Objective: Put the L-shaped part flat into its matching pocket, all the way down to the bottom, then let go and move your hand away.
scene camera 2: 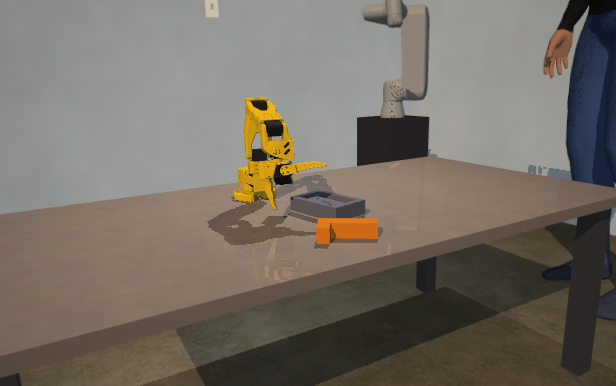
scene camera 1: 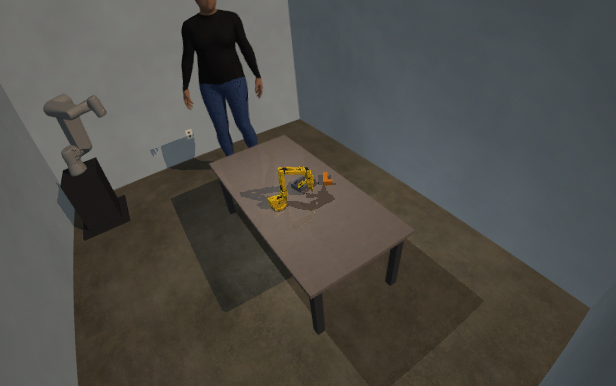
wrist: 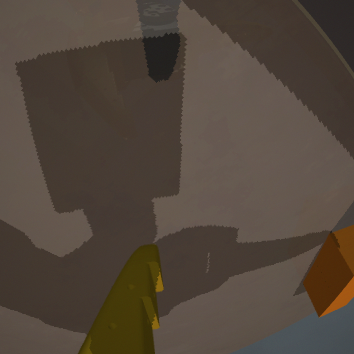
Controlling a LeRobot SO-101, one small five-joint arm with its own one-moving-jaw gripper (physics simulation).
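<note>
The orange L-shaped part [scene camera 1: 327, 182] [scene camera 2: 355, 229] [wrist: 327, 277] lies flat on the table, apart from the grey block with the pocket [scene camera 2: 312, 207]. In scene camera 2 it lies in front of the block. In the wrist view part of it shows at the lower right edge. The pocket holds no orange part; its outline is hard to make out. My gripper [scene camera 1: 306, 188] [scene camera 2: 300, 186] is fully open and empty, its jaws spread wide. It hangs above the table, to the left of the block in scene camera 2. In the wrist view one notched jaw [wrist: 130, 305] shows.
The brown table [scene camera 1: 345, 245] [scene camera 2: 125, 280] carries the arm's base, the block and the part. A large grey arm [scene camera 1: 75, 132] [scene camera 2: 415, 55] stands on a black pedestal [scene camera 1: 92, 200] [scene camera 2: 392, 140] off the table. A person [scene camera 1: 217, 50] [scene camera 2: 592, 95] stands beyond a table end.
</note>
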